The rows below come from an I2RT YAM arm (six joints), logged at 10 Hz.
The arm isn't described. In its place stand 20 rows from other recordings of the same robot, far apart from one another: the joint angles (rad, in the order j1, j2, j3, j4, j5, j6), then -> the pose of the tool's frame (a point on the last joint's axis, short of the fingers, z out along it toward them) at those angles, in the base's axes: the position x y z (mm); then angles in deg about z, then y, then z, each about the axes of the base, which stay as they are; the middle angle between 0 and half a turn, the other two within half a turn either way.
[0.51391, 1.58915, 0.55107, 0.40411, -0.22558, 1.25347] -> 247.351, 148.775, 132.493, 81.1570, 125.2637, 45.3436
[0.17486, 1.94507, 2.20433, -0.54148, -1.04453, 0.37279] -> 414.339, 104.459, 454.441, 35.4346, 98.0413, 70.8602
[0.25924, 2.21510, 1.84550, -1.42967, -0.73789, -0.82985] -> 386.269, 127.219, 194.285, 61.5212, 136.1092, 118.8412
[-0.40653, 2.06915, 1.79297, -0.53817, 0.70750, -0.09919] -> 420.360, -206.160, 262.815, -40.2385, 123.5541, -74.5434
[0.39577, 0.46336, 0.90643, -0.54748, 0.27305, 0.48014] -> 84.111, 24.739, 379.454, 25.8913, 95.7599, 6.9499
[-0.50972, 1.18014, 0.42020, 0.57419, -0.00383, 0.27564] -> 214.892, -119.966, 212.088, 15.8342, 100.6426, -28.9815
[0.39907, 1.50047, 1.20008, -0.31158, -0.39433, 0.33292] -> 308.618, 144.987, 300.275, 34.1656, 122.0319, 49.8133
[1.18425, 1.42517, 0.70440, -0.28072, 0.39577, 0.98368] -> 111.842, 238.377, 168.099, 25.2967, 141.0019, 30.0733
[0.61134, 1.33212, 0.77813, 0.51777, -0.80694, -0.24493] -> 227.686, 190.985, 288.581, -12.5344, 91.4353, 81.2802
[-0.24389, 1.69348, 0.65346, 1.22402, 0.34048, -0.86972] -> 321.062, -92.145, 214.277, -46.2751, 80.0691, -33.7910
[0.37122, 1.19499, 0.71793, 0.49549, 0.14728, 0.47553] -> 260.489, 95.794, 301.895, 27.4008, 88.9555, 12.8294
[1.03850, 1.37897, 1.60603, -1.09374, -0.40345, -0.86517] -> 121.926, 234.543, 404.915, -24.7629, 134.5065, 92.9023
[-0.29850, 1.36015, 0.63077, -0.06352, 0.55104, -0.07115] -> 243.661, -94.474, 178.808, -32.0667, 127.3688, -58.3108
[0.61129, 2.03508, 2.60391, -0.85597, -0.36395, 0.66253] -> 332.730, 248.666, 501.695, 43.9609, 105.3467, 56.6864
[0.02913, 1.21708, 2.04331, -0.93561, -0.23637, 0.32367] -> 158.105, 12.947, 570.128, 20.0181, 96.0921, 15.2904
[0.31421, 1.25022, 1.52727, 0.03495, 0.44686, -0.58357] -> 249.206, 64.810, 521.345, -25.5014, 73.9294, -8.7222
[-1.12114, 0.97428, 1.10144, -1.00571, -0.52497, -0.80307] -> 91.699, -148.949, 341.813, -14.8604, 131.7706, -22.0152
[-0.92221, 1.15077, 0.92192, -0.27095, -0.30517, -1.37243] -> 165.168, -200.199, 305.672, -69.3174, 117.2006, -33.0950
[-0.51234, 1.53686, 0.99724, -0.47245, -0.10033, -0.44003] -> 271.998, -148.890, 210.159, -16.1097, 147.5294, -18.6024
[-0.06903, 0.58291, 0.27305, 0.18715, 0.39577, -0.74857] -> 155.945, -24.539, 228.180, -45.6120, 96.4849, -26.7853
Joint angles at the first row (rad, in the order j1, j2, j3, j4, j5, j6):
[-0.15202 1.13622 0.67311 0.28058 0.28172 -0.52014]
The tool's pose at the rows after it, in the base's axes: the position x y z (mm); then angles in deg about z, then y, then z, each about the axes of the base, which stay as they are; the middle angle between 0 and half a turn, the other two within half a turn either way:
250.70, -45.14, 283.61, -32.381, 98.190, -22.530
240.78, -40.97, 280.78, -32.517, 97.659, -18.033
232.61, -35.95, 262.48, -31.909, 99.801, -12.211
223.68, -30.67, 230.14, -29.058, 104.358, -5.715
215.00, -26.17, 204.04, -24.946, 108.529, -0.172
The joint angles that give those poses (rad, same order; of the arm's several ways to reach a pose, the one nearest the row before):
[-0.14403 1.09810 0.66243 0.28824 0.24660 -0.52892]
[-0.14399 1.04809 0.62162 0.29084 0.16920 -0.54455]
[-0.14288 1.01986 0.55064 0.29775 0.06922 -0.54494]
[-0.14285 1.01414 0.44994 0.31338 -0.04176 -0.51785]
[-0.14285 1.01607 0.37327 0.31644 -0.13256 -0.48009]

